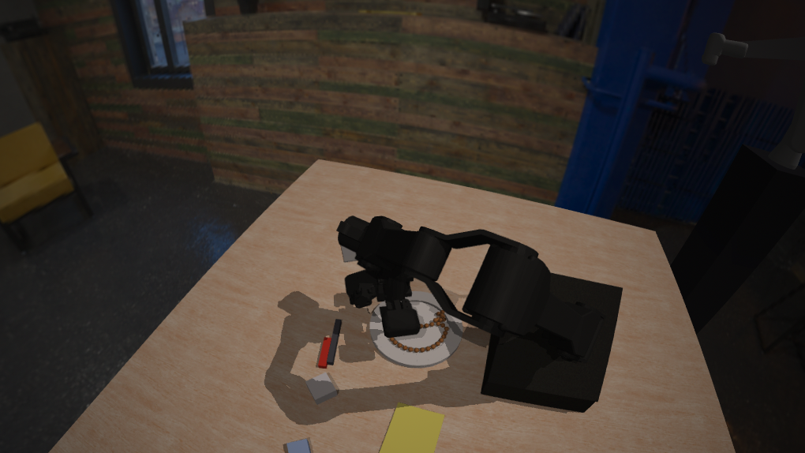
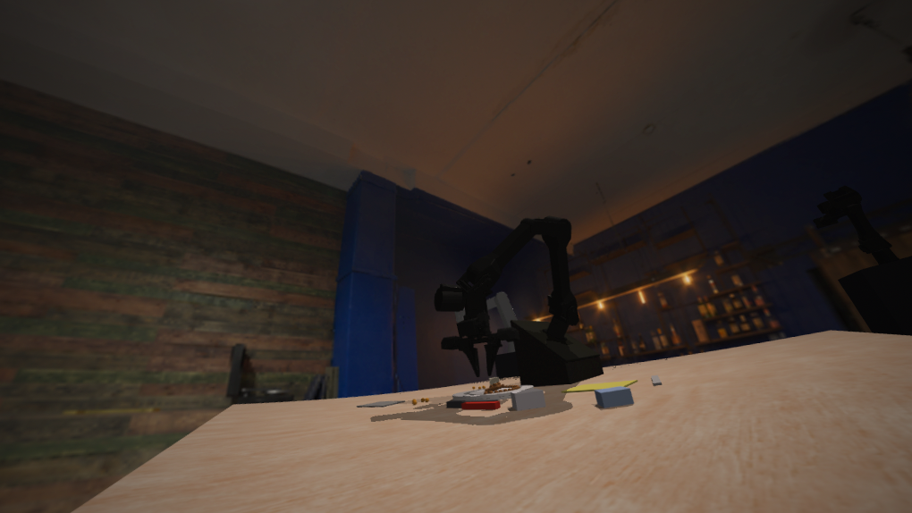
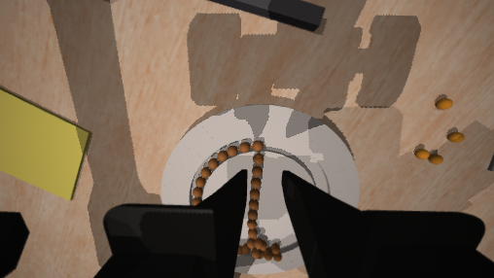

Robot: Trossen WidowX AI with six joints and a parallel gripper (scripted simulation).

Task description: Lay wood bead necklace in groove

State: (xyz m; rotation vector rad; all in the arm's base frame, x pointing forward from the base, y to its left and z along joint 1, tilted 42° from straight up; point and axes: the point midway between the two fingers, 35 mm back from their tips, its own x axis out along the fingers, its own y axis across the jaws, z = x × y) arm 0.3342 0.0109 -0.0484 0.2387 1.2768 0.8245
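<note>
Now: the round white bead board 5 cm behind my gripper tip, 4 cm below it and 2 cm to the right of it. Round my gripper tip: grey block (18 cm to the left, 9 cm ahead, 4 cm below); dark bar (11 cm ahead, 8 cm to the left, 4 cm below); pale cube (19 cm behind, 14 cm to the right, 3 cm below).
</note>
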